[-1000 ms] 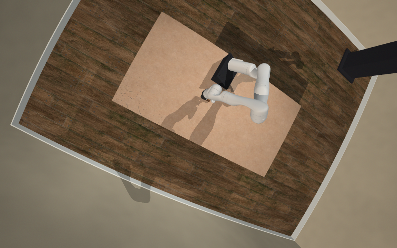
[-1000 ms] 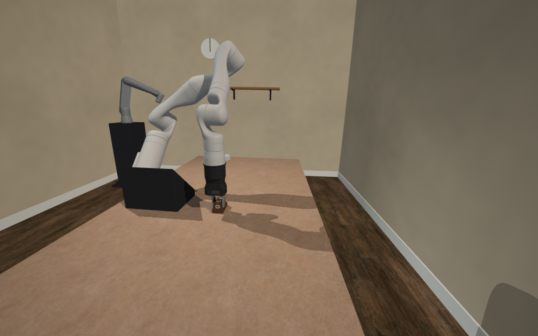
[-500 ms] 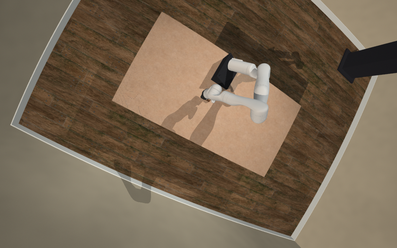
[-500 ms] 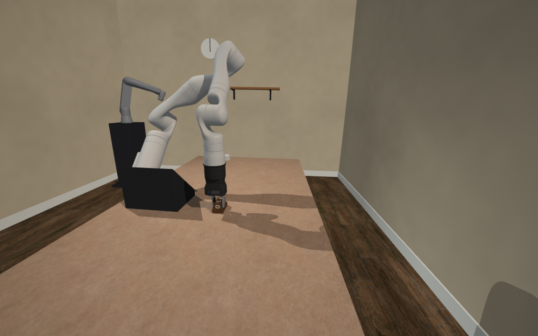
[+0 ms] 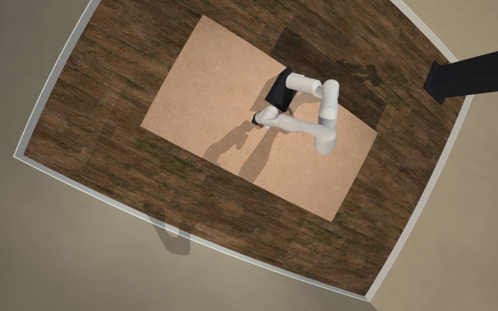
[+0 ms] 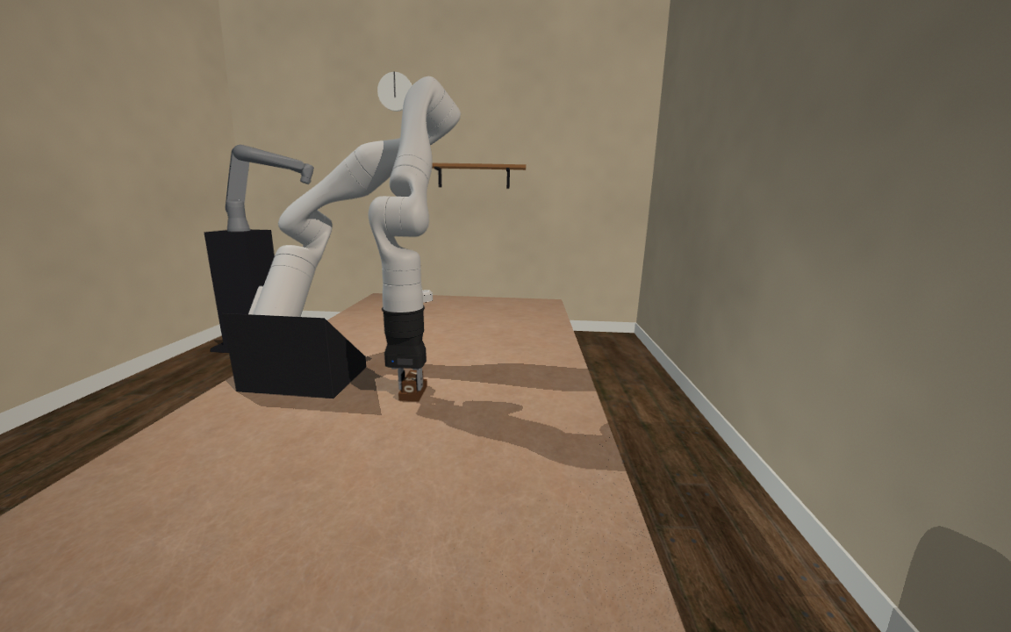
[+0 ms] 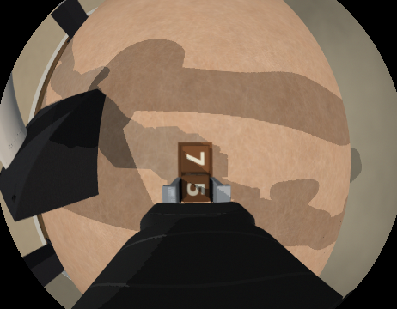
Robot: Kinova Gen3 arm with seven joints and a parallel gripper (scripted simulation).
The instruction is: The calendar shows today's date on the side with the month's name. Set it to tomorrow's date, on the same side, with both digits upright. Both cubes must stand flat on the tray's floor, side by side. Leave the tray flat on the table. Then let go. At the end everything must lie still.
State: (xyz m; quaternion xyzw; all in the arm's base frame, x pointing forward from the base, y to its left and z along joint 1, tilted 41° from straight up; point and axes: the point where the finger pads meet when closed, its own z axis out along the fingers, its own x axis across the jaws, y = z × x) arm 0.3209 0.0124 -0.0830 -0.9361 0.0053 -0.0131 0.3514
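Right now my hand is 10 mm above the brown cube. The rest, counted from my hand: dark wooden tray (30 mm below, 20 mm to the left).
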